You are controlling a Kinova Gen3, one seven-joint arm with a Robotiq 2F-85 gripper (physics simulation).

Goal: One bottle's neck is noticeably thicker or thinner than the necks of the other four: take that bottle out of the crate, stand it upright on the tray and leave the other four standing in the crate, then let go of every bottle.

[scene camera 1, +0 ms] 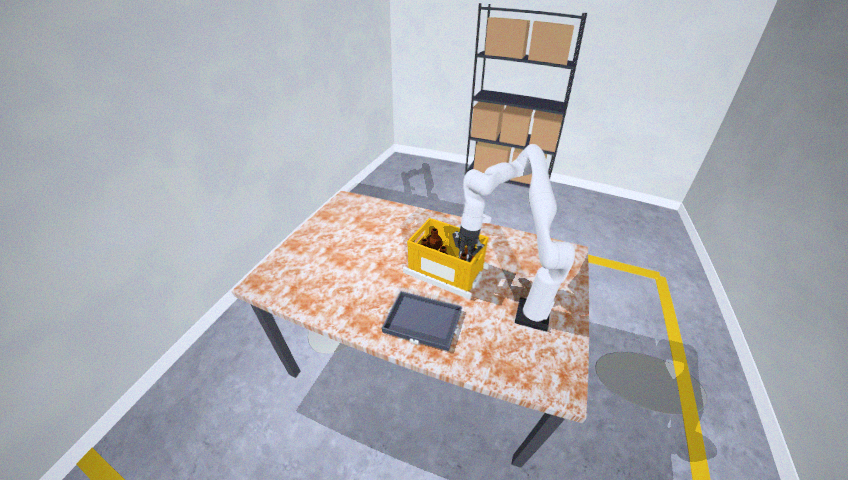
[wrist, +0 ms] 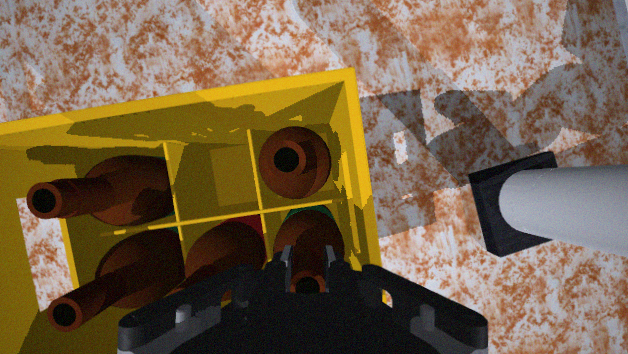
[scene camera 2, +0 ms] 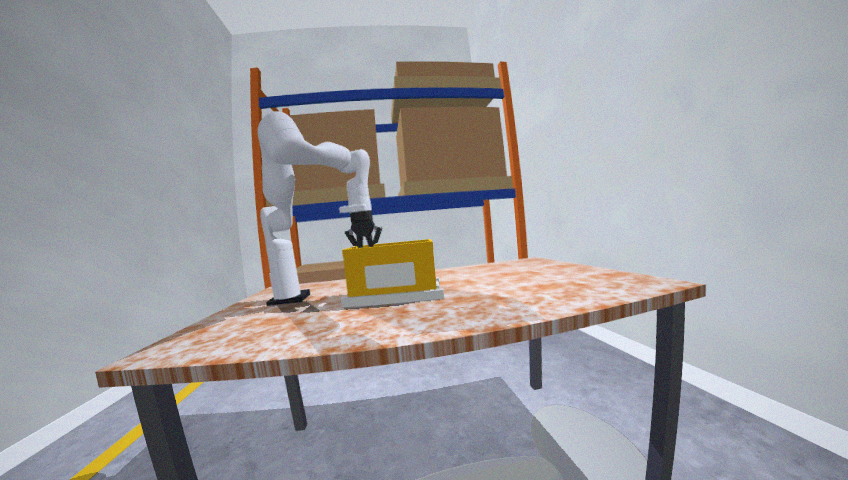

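The yellow crate holds five brown bottles in six compartments. My gripper is shut on the neck of the lower right bottle in the wrist view, whose body is inside its compartment. The upper right bottle, upper left bottle, lower left bottle and lower middle bottle stand in the crate; the lower middle one's neck is mostly hidden by the gripper. The upper middle compartment has no bottle. The dark tray is empty and does not show in the wrist view.
The crate stands on a pale base on the table. The arm's black mount is beside the crate. Thin yellow dividers and high crate walls surround the bottles.
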